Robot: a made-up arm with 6 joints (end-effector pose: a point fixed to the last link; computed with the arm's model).
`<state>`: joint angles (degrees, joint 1 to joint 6).
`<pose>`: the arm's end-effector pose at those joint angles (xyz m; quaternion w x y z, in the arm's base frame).
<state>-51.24 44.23 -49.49 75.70 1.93 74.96</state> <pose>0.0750 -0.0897 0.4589 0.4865 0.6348 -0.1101 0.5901</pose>
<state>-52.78 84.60 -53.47 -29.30 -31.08 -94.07</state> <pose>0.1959 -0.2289 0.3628 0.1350 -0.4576 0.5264 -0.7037</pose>
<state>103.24 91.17 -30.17 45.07 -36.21 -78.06</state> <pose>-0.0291 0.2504 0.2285 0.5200 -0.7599 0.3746 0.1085</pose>
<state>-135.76 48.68 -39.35 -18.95 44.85 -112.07</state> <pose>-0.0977 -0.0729 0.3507 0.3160 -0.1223 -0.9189 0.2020</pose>
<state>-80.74 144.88 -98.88 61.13 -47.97 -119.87</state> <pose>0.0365 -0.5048 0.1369 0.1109 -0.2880 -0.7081 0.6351</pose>
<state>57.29 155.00 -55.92 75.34 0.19 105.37</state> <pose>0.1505 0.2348 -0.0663 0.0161 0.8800 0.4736 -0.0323</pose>
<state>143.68 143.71 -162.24 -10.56 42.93 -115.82</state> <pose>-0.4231 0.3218 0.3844 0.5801 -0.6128 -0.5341 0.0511</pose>
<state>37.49 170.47 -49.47 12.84 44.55 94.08</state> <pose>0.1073 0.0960 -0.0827 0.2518 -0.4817 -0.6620 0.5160</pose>
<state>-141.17 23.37 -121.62 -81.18 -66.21 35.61</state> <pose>0.3053 0.1650 0.5557 0.1105 0.4933 -0.2764 0.8173</pose>
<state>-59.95 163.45 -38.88 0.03 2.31 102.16</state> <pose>0.0773 -0.1336 -0.0766 0.2562 -0.9499 -0.1493 0.0990</pose>
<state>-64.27 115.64 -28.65 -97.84 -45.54 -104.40</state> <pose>0.1376 -0.1724 0.1179 0.2705 -0.8717 0.3062 -0.2706</pose>
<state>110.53 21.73 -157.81 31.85 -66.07 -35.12</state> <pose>0.2096 -0.4640 0.4062 0.2303 0.7945 -0.2081 0.5219</pose>
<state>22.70 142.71 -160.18 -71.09 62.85 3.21</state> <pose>0.4864 0.1400 0.4010 0.4629 -0.1484 0.7239 -0.4895</pose>
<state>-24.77 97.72 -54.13 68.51 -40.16 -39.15</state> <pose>0.2802 -0.1752 0.2845 0.5318 0.4836 0.6420 -0.2668</pose>
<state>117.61 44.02 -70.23 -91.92 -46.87 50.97</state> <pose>-0.0689 0.0223 0.5474 0.5009 -0.5183 -0.2543 0.6448</pose>
